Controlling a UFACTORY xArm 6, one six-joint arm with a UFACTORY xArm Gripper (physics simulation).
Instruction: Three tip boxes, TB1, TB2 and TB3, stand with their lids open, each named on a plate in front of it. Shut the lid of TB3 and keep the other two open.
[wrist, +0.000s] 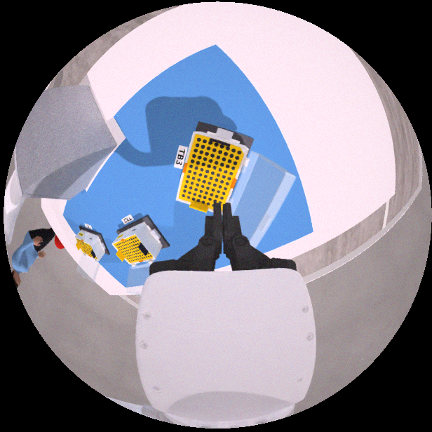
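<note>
The tip box TB3 (211, 170), a white box with a yellow tip rack, stands open near the middle of the wrist view, its name plate (181, 157) on its left. Its clear lid (262, 192) hangs open on the right side of the box. The tip box TB2 (135, 248) stands at the lower left with its clear lid (140, 276) open. The tip box TB1 (89, 246) stands farther left, its clear lid (89, 270) open. My gripper (221, 213) is shut and empty, its tips at the lower edge of TB3 in view, left of the open lid. Their height above it is unclear.
A blue mat (150, 190) lies under the boxes on a white table (330, 100). A grey block-like part (65, 140) is at the left. A person in blue (26, 252) is beyond the table's edge at the lower left, with a red object (59, 242) nearby.
</note>
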